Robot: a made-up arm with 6 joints.
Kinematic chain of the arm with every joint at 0, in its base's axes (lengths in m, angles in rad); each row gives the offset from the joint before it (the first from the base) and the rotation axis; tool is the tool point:
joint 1: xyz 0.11 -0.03 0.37 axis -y
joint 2: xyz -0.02 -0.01 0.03 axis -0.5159 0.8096 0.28
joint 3: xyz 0 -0.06 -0.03 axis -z
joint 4: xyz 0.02 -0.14 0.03 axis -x
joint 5: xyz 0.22 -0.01 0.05 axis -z
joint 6: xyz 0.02 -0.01 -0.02 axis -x
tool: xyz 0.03 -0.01 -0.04
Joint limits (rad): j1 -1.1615..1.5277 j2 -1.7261..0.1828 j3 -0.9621..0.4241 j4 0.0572..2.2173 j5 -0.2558..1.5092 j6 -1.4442..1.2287
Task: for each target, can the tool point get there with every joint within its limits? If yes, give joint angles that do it. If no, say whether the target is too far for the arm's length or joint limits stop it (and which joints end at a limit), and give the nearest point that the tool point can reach.
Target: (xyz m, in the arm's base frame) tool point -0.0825 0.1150 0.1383
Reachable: no: joint limits stop it (at a limit: joint 1, joint 2, joint 3, joint 5, joint 6) | nearest point 0.1571 0.0659 0.1377 | short by 0.245 m
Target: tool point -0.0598 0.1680 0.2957
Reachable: no: joint limits stop it (at a limit: joint 1, joint 3, joint 4, joint 6) | nearest point -0.0728 -0.0137 0.5058 | short by 0.278 m
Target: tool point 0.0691 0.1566 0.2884
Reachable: no: joint limits stop it (at a limit: joint 1, joint 2, joint 3, joint 4, joint 6) | nearest point 0.2137 0.0941 0.2032 | short by 0.179 m
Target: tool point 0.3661 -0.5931 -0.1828
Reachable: no: too far | nearest point 0.2561 -0.3168 0.1458 | short by 0.443 m
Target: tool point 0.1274 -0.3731 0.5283
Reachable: yes | joints 0.8195 -0.9300 0.0898 1.1588 0.0296 0.4743
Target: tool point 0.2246 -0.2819 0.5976
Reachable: yes | joints 0.5873 -0.7284 -0.2015 0.5731 0.2561 -0.5057
